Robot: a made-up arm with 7 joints.
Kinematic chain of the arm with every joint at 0, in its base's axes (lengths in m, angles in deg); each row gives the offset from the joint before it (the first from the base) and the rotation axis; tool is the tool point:
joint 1: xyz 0 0 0.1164 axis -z
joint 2: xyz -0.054 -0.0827 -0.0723 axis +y
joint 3: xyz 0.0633 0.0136 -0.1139 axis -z
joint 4: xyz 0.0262 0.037 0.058 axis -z
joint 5: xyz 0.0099 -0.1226 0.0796 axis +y
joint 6: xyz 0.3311 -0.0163 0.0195 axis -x
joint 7: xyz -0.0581 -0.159 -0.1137 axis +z
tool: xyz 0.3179 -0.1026 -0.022
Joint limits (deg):
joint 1: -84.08..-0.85
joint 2: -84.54..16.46
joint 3: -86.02..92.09
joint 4: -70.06..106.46
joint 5: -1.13..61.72
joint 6: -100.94..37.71
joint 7: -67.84..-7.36
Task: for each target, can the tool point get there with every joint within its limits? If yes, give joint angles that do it. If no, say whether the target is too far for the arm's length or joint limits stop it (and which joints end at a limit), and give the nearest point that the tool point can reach.
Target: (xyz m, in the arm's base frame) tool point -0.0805 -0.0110 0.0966
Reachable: no: joint limits stop it (at a limit: joint 1, joint 2, joint 3, joint 5, joint 6, joint 7) | nearest point -0.1050 0.4068 0.0402 | short by 0.422 m
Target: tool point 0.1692 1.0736 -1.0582
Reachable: no: too far | nearest point 0.1225 0.5696 -0.5046 | short by 0.750 m
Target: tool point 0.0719 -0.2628 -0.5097
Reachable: yes | joints -31.19 4.14 -36.24 3.07 54.92 -69.90 -55.00
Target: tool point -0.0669 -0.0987 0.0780
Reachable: no: joint limits stop it (at a limit: joint 2, joint 3, joint 4, joint 5, joint 6, joint 7) | nearest point -0.2226 -0.3285 -0.2827 | short by 0.455 m
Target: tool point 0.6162 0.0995 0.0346
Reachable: yes | joints -47.51 -71.22 -6.35 49.58 13.44 -65.74 -47.56
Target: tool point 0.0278 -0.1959 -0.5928
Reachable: yes | joints -60.55 -47.36 44.79 61.47 55.16 10.83 -41.79
